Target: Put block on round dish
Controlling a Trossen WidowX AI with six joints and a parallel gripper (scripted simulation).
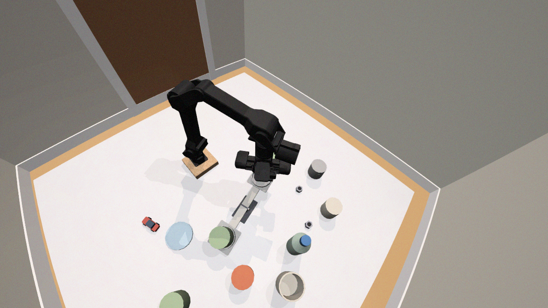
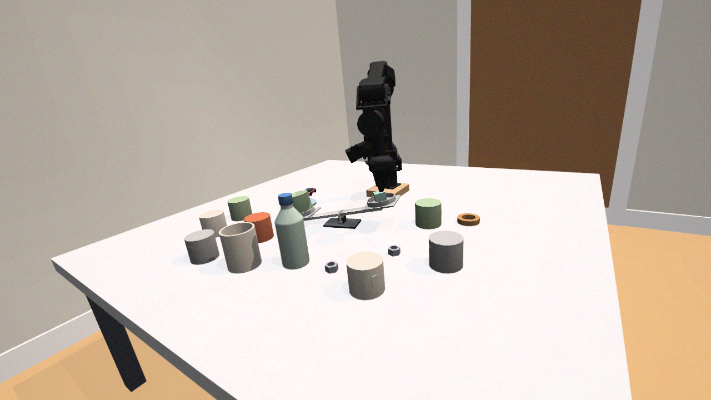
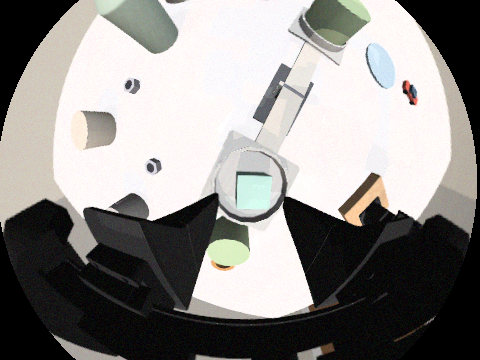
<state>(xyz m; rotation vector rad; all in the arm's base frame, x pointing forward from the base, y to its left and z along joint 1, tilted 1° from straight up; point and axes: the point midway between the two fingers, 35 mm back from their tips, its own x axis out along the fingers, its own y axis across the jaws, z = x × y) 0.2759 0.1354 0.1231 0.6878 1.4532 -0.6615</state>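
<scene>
Now: the pale green block 2 cm below my gripper tip. The rest, counted from my gripper tip: bottle 27 cm ahead, 7 cm to the right; dish 37 cm to the right, 11 cm below, 5 cm behind; orange cup 28 cm to the right, 20 cm ahead, 7 cm below.
</scene>
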